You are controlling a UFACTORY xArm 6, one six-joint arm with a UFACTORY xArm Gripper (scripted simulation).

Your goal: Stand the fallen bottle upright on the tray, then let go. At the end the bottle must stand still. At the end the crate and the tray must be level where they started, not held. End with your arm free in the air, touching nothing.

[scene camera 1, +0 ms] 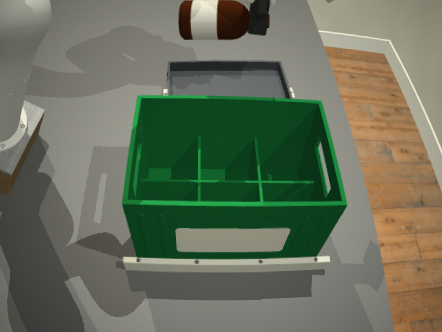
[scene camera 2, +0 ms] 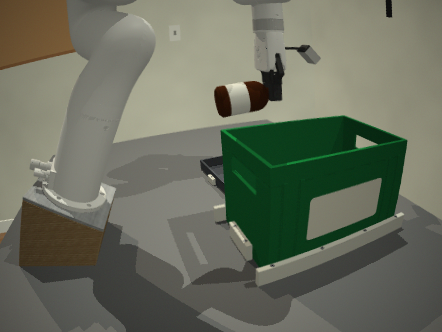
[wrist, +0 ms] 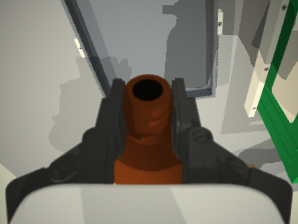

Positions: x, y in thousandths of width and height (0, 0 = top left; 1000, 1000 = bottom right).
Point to a dark grey tray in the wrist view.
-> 388, 208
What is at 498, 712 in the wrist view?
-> A brown bottle.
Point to a brown bottle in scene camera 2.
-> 540, 297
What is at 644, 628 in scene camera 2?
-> A green crate.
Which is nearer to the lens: the green crate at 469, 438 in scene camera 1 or the dark grey tray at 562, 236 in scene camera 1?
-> The green crate.
